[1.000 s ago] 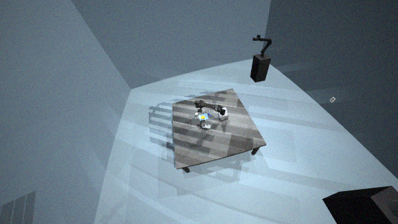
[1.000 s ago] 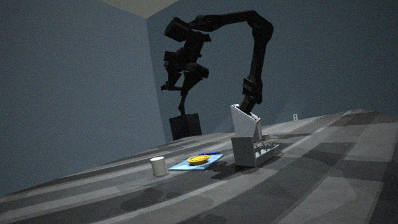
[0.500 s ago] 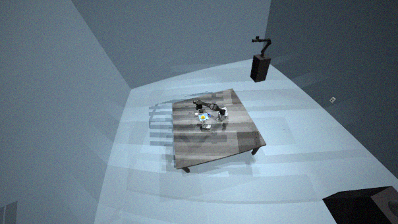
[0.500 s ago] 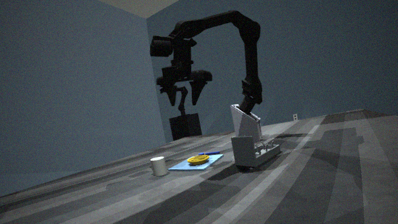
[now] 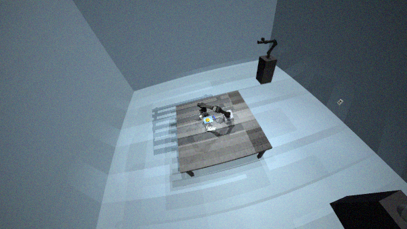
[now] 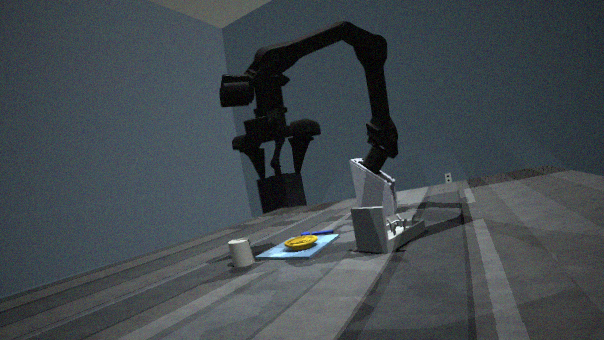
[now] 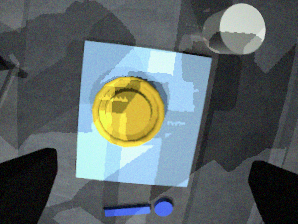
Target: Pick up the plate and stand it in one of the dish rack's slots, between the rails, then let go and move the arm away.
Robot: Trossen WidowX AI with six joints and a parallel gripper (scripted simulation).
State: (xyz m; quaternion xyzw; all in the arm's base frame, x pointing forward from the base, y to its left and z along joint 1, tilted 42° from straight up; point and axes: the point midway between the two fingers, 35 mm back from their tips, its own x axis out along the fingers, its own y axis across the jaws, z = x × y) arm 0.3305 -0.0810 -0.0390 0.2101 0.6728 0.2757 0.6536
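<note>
Now: the yellow plate 2 cm behind my gripper tip, 1 cm to the left of it and 14 cm below it. Also, from my gripper tip: white cup: 8 cm ahead, 7 cm to the right, 13 cm below; dish rack: 4 cm behind, 20 cm to the left, 14 cm below; light blue mat: 3 cm behind, 16 cm below.
</note>
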